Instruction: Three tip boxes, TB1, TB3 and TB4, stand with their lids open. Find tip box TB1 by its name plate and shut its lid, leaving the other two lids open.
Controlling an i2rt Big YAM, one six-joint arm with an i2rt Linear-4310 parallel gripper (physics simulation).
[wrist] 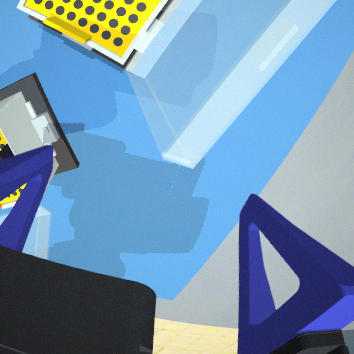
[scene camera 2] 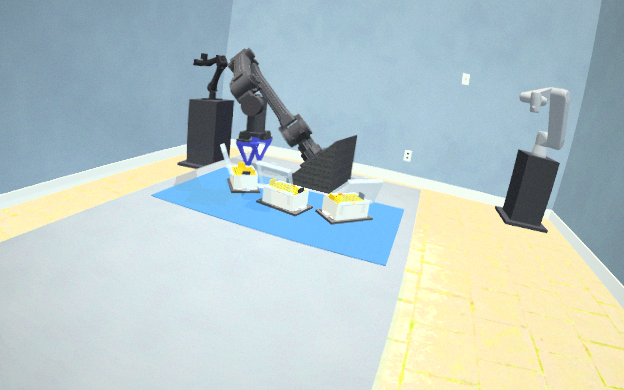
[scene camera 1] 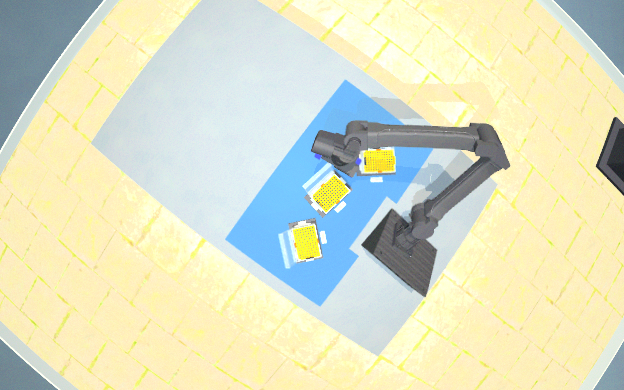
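Seen in the pictures: gripper, fingertip midpoint: (wrist: 150, 180) (scene camera 2: 253, 163); arm's base at its link origin: (scene camera 2: 316, 159) (scene camera 1: 401, 241).
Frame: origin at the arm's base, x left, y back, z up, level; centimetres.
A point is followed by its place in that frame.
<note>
Three white tip boxes with yellow racks stand on the mat: one beside the arm (scene camera 1: 379, 161) (scene camera 2: 244, 181) @(x -17.4, y -27.6, z -5.6 cm), a middle box (scene camera 1: 330, 193) (scene camera 2: 286, 199) @(x 1.7, y -36.3, z -5.3 cm) and an outer box (scene camera 1: 306, 242) (scene camera 2: 346, 208) @(x 20.0, y -33.9, z -4.9 cm). Their name plates are too small to read in the scene views. The middle lid (scene camera 1: 317, 177) @(x -2.1, y -38.8, z 5.6 cm) (scene camera 2: 274, 171) @(x -1.8, y -39.9, z 3.8 cm) and outer lid (scene camera 1: 286, 250) @(x 24.0, y -34.3, z 5.2 cm) (scene camera 2: 367, 189) @(x 25.3, y -34.1, z 2.4 cm) are open. The third lid (scene camera 2: 226, 157) @(x -23.0, y -31.6, z 2.9 cm) stands up; the arm hides it in scene camera 1. My gripper (scene camera 1: 338, 159) @(x -10.1, y -37.0, z 4.3 cm) (scene camera 2: 253, 160) @(x -10.1, y -37.0, z 4.3 cm) (wrist: 150, 180) @(x -10.1, y -37.0, z 4.3 cm) is open and empty, above the mat near the middle lid. The wrist view shows an open clear lid (wrist: 225, 115) @(x -5.8, y -38.7, z 4.9 cm), right of its box (wrist: 107, 27) @(x -5.4, y -32.2, z -3.7 cm).
The blue mat (scene camera 1: 270, 200) @(x 13.3, y -48.2, z -9.4 cm) (scene camera 2: 310, 235) @(x 13.5, y -48.3, z -9.4 cm) lies on a grey surface (scene camera 1: 190, 115) @(x 2.7, y -93.1, z -9.7 cm) (scene camera 2: 175, 300) @(x -0.8, y -89.7, z -9.7 cm). Another box (wrist: 17, 117) @(x -15.0, y -25.9, z -6.2 cm) shows partly behind the left finger. The arm's dark wedge base (scene camera 1: 405, 255) @(x 3.8, y 2.6, z 4.3 cm) (scene camera 2: 327, 167) @(x 7.2, y -9.8, z 0.2 cm) stands beside the mat. Two pedestals (scene camera 2: 210, 132) (scene camera 2: 530, 187) with arms stand farther off.
</note>
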